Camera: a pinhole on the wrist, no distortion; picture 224 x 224 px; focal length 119.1 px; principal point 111.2 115.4 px. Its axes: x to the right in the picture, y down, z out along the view. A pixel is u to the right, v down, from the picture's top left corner.
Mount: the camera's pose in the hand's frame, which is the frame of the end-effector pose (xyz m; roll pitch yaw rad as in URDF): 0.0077 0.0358 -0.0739 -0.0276 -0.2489 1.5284
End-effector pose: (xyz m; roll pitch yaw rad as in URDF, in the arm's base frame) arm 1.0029 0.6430 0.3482 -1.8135 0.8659 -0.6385
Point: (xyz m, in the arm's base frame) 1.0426 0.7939 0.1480
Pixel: 199.2 56.4
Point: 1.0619 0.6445 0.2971
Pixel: 94.5 46.2
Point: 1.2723 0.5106 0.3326
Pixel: outside the picture
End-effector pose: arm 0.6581 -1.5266 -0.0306 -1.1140 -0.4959 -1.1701
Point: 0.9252 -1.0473 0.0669
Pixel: 124.8 164.5
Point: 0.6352 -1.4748 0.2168
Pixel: 9.9 76.2
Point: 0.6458 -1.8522 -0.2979
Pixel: behind the camera
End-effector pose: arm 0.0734 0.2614 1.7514 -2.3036 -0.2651 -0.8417
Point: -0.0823 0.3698 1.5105
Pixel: outside the picture
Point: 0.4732 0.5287 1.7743
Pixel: 53.9 93.4
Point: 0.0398 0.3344 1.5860
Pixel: 174.5 200.8
